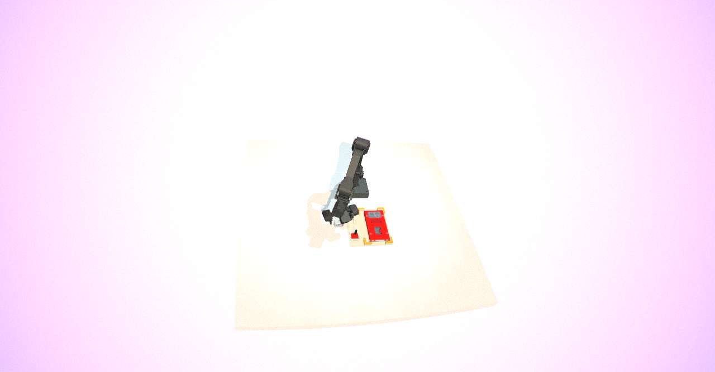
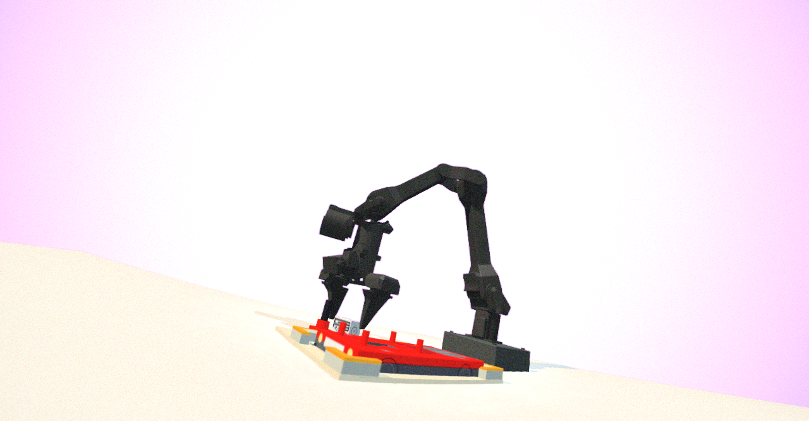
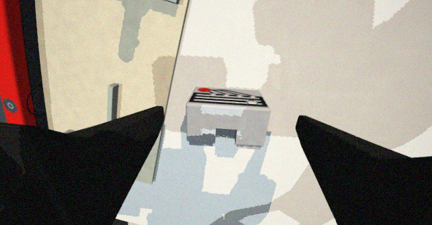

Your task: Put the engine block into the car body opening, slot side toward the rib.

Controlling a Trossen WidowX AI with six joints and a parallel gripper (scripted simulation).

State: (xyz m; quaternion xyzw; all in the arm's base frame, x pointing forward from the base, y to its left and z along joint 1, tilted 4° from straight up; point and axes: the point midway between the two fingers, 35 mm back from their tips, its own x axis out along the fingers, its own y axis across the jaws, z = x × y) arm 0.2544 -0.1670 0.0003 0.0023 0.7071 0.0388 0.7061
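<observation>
My gripper tip is 10 mm past the engine block. Also, from my gripper tip: black peg 90 mm ahead, 60 mm to the left, 10 mm above; then beige base plate 60 mm ahead, 170 mm to the left, 10 mm below.
</observation>
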